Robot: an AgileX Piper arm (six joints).
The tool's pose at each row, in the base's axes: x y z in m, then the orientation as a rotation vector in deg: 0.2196 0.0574 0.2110 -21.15 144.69 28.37; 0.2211 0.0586 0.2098 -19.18 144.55 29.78; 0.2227 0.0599 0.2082 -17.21 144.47 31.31; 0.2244 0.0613 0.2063 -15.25 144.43 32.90; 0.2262 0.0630 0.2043 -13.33 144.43 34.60; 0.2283 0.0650 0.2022 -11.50 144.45 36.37; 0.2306 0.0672 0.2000 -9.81 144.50 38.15; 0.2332 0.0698 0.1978 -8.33 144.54 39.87; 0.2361 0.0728 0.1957 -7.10 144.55 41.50; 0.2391 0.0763 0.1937 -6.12 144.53 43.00; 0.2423 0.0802 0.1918 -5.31 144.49 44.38
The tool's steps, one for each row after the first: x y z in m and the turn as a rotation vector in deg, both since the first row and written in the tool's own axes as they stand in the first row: -0.0008 0.0002 0.0021 -0.59 -0.54 1.61; -0.0014 0.0004 0.0046 -1.27 -0.98 3.28; -0.0020 0.0005 0.0075 -2.00 -1.35 4.96; -0.0026 0.0009 0.0106 -2.82 -1.62 6.66; -0.0035 0.0013 0.0140 -3.72 -1.82 8.32; -0.0045 0.0019 0.0177 -4.65 -1.93 9.89; -0.0058 0.0027 0.0217 -5.58 -1.98 11.31; -0.0075 0.0038 0.0259 -6.50 -2.00 12.53; -0.0094 0.0053 0.0303 -7.38 -2.01 13.54; -0.0116 0.0072 0.0349 -8.20 -2.00 14.41
